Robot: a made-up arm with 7 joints.
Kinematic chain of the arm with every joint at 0, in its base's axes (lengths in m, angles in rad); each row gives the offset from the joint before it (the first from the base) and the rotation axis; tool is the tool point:
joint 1: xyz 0 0.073 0 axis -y
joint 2: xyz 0 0.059 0 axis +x
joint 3: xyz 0 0 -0.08 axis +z
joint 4: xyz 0 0 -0.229 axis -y
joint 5: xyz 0 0 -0.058 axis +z
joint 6: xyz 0 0 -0.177 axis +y
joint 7: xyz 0 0 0 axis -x
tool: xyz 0 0 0
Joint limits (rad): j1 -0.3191..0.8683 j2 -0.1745..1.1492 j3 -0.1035..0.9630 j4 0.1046..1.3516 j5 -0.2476..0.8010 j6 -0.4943..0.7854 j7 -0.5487..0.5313
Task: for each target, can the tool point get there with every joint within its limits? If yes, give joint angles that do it. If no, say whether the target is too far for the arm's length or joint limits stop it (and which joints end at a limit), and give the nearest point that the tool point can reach.
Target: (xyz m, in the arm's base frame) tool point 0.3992 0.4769 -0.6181
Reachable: no: too far | nearest point 0.2669 0.3626 -0.4132 | short by 0.269 m
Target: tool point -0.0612 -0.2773 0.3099
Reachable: no: joint limits stop it (at a limit: joint 1, joint 2, joint 3, joint 4) | nearest point 0.4149 0.0461 -0.0523 | short by 0.680 m
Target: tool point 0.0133 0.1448 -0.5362
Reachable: yes | joints -0.1159 -0.0098 0.2352 0.3353 0.2318 0.5869 -0.1249
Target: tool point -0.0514 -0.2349 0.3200
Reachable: no: joint limits stop it (at a limit: joint 1, joint 2, joint 3, joint 4) | nearest point 0.4149 0.0461 -0.0523 | short by 0.660 m
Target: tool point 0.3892 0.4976 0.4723
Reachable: no: too far | nearest point 0.2163 0.4839 0.1080 | short by 0.403 m
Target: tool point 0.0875 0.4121 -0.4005
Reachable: yes | joints -0.2294 0.6245 0.0612 0.8503 -0.0324 -0.1319 0.0064
